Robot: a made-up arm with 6 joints.
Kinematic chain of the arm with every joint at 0, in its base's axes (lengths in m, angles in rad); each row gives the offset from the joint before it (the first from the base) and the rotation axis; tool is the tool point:
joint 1: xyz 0 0 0.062 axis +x
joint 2: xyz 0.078 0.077 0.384 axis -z
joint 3: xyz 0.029 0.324 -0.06 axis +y
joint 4: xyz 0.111 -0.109 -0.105 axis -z
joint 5: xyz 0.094 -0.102 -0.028 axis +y
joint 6: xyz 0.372 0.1 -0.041 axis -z
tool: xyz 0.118 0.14 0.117
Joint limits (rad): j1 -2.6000..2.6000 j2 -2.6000..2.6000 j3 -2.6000..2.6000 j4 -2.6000..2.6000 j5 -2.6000..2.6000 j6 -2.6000..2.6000
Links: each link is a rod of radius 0.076 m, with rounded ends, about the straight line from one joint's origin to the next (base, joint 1, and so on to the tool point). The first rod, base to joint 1, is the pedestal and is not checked.
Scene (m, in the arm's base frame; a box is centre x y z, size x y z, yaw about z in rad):
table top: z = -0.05
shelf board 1: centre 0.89 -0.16 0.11 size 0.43 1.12 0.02 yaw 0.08
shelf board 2: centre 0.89 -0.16 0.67 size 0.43 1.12 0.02 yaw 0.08
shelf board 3: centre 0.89 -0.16 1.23 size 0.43 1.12 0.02 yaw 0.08
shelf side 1: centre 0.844 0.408 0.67 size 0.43 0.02 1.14 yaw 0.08
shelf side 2: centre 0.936 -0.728 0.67 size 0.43 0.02 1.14 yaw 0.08
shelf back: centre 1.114 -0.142 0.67 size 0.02 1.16 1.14 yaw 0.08
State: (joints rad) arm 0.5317 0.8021 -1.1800 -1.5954 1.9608 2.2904
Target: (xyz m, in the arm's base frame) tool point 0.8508 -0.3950 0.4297
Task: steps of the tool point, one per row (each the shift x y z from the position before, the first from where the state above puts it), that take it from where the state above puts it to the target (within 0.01 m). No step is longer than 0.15 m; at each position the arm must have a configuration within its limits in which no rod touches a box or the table.
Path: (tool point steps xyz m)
1: 0.0939 -0.0075 0.0492
2: 0.0727 -0.0018 0.0893

